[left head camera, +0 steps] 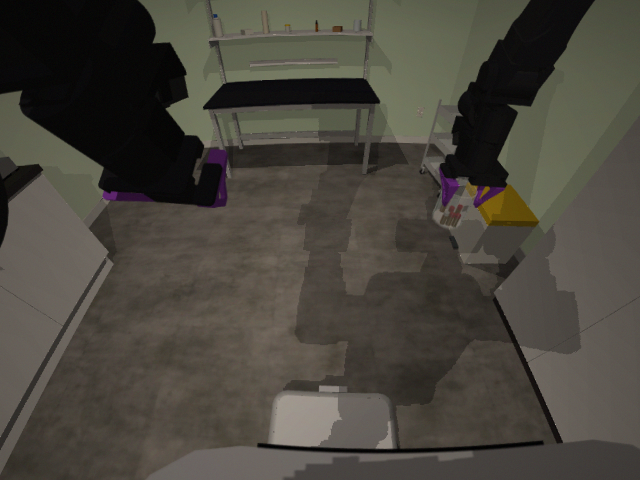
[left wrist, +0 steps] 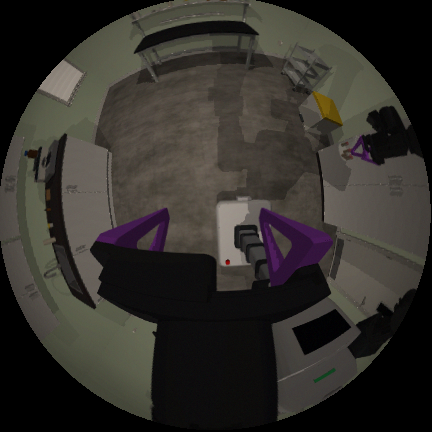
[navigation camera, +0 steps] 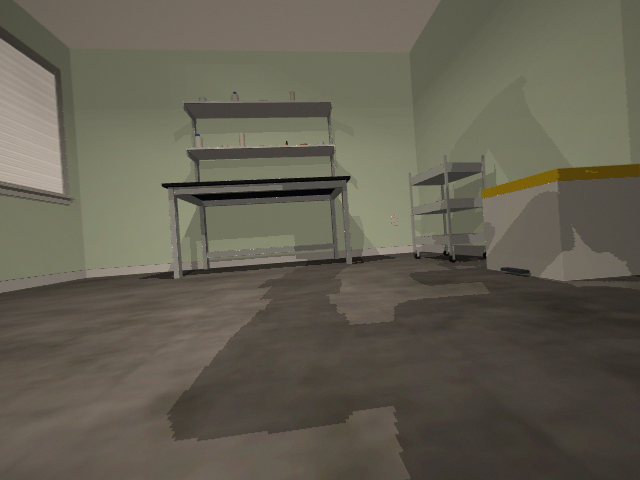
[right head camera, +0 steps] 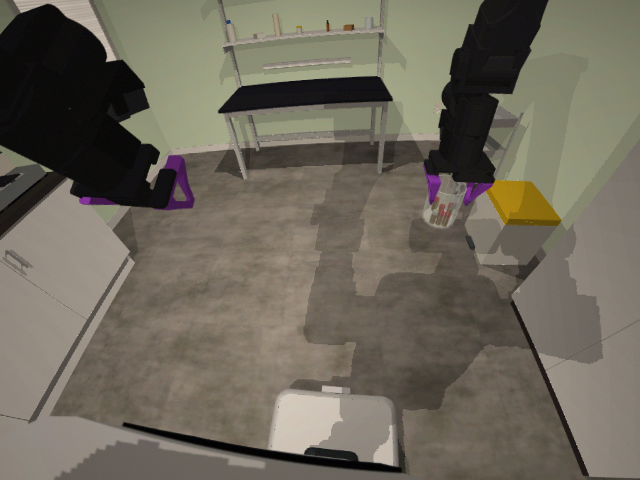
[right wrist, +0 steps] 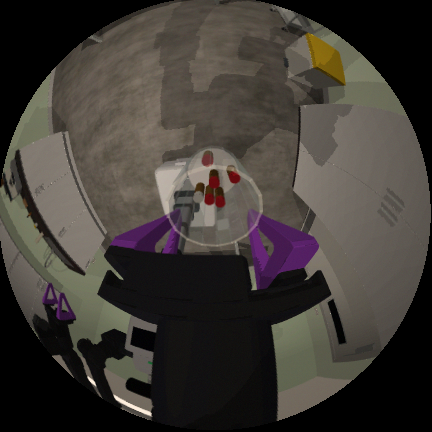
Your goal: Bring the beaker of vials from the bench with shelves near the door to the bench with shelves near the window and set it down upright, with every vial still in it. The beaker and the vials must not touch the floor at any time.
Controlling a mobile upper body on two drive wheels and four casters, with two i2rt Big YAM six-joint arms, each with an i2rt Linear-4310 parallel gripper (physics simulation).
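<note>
A clear beaker [left head camera: 445, 218] [right head camera: 439, 219] [right wrist: 240, 227] holds several red-capped vials [left head camera: 454, 212] [right head camera: 442, 211] [right wrist: 214, 180]. My right gripper [left head camera: 461, 203] [right head camera: 450, 202] [right wrist: 213, 213] is shut on the beaker near its rim and holds it high above the floor, about upright. My left gripper [left wrist: 213, 212] is wide open and empty, at the left of both head views. The bench with shelves [left head camera: 289, 93] [right head camera: 310, 95] [left wrist: 200, 32] [navigation camera: 258, 181] stands against the far wall, away from both grippers. In the navigation camera the window [navigation camera: 31, 118] is on the wall to its left.
A grey cart [left wrist: 306, 70] [navigation camera: 448, 217] stands right of the bench. A box with a yellow lid [left head camera: 509, 209] [right head camera: 524, 204] [left wrist: 327, 108] [navigation camera: 558, 174] stands in front of it. Cabinets [left head camera: 46, 232] [right head camera: 56, 268] line the left side, and a pale cabinet [left head camera: 584, 258] [right head camera: 594, 289] the right.
</note>
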